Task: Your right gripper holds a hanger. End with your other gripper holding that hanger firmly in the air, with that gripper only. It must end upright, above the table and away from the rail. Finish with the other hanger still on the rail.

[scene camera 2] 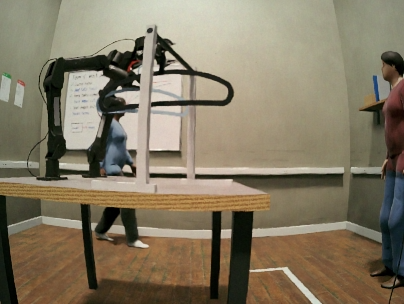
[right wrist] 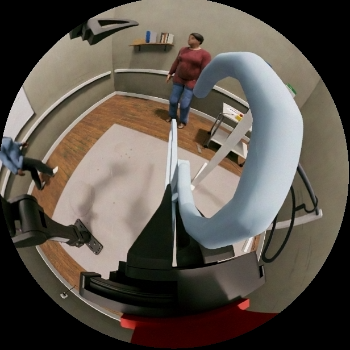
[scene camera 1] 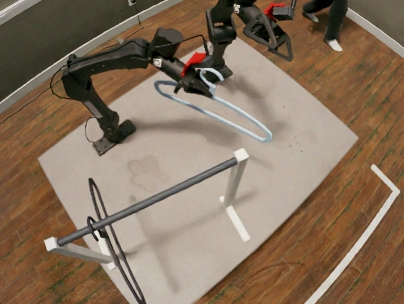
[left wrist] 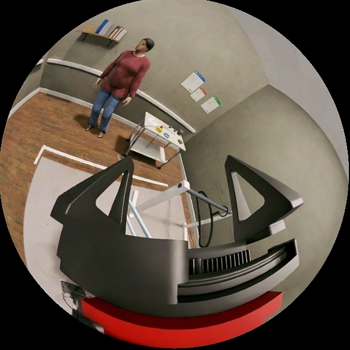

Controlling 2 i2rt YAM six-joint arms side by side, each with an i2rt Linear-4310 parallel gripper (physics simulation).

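Pixels of known places: left gripper, fingertip midpoint: (scene camera 2: pixel 177 52) (scene camera 1: pixel 284 54); right gripper, fingertip midpoint: (scene camera 1: pixel 213 95); left arm's base, origin of the base link: (scene camera 2: pixel 94 177) (scene camera 1: pixel 212 77); right arm's base, origin of the base link: (scene camera 2: pixel 52 179) (scene camera 1: pixel 114 137).
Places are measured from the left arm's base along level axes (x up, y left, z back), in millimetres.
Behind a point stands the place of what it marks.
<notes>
A light blue hanger (scene camera 1: pixel 268 136) @[x 326, y -129, z -506 mm] (scene camera 2: pixel 131 91) @[x 377, y -253, z -290 mm] (right wrist: pixel 275 150) is in the air above the table, hook up, its long body sloping in scene camera 1. My right gripper (scene camera 1: pixel 210 92) @[x 393, y -220, z -341 mm] (right wrist: pixel 173 187) is shut on it just below the hook. Part of its body shows beyond the left finger in the left wrist view. My left gripper (scene camera 1: pixel 282 52) @[x 592, y -94, z -443 mm] (left wrist: pixel 179 159) is open and empty, apart from the hanger, toward the upper right of scene camera 1. A black hanger (scene camera 1: pixel 91 181) @[x 290, y -645, z -349 mm] (scene camera 2: pixel 230 92) @[x 264, y -676, z -733 mm] (right wrist: pixel 270 260) hangs on the grey rail (scene camera 1: pixel 165 194) @[x 443, y -473, z -546 mm] near its left end.
White posts (scene camera 1: pixel 235 182) @[x 300, y -284, z -567 mm] (scene camera 2: pixel 144 130) @[x 151, y -780, z -531 mm] hold the rail above the table (scene camera 1: pixel 310 135) @[x 0, y 210, z -491 mm]. The left arm's base stands behind the light blue hanger in scene camera 1. A cart (left wrist: pixel 165 131) and a person in red (left wrist: pixel 124 75) are beyond the table.
</notes>
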